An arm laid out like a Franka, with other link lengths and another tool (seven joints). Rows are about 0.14 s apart.
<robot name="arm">
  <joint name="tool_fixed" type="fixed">
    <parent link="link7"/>
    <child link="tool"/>
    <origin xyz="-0.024 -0.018 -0.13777" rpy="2.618 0 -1.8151"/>
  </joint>
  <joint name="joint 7" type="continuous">
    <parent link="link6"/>
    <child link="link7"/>
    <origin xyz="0.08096 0 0" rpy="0 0 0"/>
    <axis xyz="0 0 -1"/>
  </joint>
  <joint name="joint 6" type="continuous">
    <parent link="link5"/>
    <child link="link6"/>
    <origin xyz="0 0 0" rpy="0 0 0"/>
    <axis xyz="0 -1 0"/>
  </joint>
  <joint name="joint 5" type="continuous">
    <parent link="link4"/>
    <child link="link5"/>
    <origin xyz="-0.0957 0 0.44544" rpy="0 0 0"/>
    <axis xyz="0 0 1"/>
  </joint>
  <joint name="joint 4" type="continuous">
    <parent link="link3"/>
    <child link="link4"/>
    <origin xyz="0.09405 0 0" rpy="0 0 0"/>
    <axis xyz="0 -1 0"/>
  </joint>
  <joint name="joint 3" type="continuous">
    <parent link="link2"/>
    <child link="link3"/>
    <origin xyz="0 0 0.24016" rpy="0 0 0"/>
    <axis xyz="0 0 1"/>
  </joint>
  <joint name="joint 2" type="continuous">
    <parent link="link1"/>
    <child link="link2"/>
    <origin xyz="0 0 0" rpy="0 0 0"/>
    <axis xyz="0 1 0"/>
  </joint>
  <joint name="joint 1" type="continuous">
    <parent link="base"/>
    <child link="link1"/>
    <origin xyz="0 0 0.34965" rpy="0 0 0"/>
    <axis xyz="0 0 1"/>
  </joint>
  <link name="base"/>
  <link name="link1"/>
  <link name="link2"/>
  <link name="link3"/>
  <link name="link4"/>
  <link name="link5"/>
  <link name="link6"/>
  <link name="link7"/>
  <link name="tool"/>
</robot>
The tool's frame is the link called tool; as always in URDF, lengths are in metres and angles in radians. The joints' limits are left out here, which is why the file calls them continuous.
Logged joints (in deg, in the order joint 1, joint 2, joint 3, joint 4, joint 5, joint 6, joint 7), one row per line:
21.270, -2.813, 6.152, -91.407, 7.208, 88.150, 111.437
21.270, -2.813, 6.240, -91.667, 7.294, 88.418, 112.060
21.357, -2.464, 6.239, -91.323, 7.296, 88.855, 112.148
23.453, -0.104, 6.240, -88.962, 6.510, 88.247, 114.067
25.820, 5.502, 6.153, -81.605, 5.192, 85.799, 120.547
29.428, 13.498, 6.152, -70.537, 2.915, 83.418, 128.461
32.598, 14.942, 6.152, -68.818, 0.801, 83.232, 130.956
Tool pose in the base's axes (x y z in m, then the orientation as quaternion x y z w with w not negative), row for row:
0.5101, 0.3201, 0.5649, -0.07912, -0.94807, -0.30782, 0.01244
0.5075, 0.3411, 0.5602, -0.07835, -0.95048, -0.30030, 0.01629
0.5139, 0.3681, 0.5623, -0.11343, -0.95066, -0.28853, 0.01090
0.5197, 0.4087, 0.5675, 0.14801, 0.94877, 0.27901, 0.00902
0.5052, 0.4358, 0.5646, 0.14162, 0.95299, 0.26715, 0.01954
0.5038, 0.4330, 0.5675, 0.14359, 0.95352, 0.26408, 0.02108
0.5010, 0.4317, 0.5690, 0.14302, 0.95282, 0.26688, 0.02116
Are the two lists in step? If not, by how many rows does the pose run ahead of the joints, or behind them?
The pose runs 2 rows ahead of the joints: the pose in row i belongs to the joints in row i + 2.
